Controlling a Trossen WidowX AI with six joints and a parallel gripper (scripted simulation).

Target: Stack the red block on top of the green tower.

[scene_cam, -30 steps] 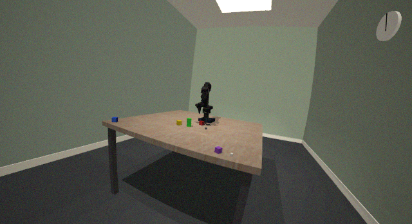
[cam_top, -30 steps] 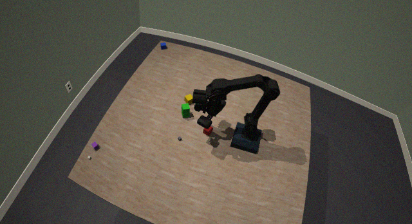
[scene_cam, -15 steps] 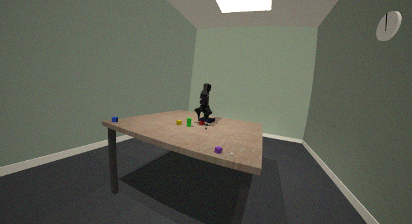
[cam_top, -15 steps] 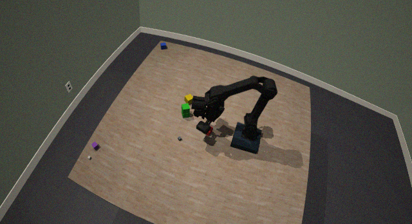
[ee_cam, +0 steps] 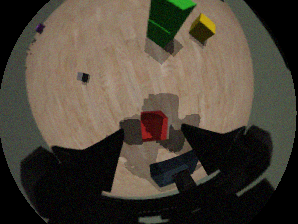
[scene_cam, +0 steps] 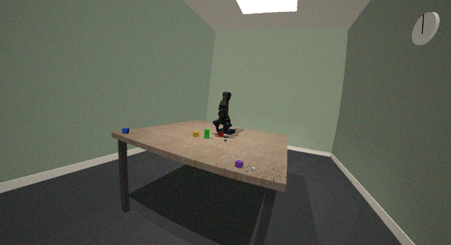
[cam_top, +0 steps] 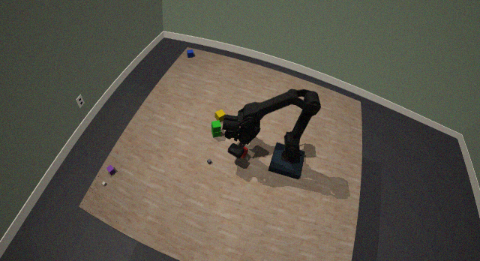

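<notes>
Right now the red block is 2 cm below my gripper tip. Also, from my gripper tip: yellow block: 19 cm ahead, 15 cm to the right, 2 cm below; tiny grey cube: 11 cm ahead, 11 cm to the left, 3 cm below; purple block: 52 cm ahead, 42 cm to the left, 2 cm below.
</notes>
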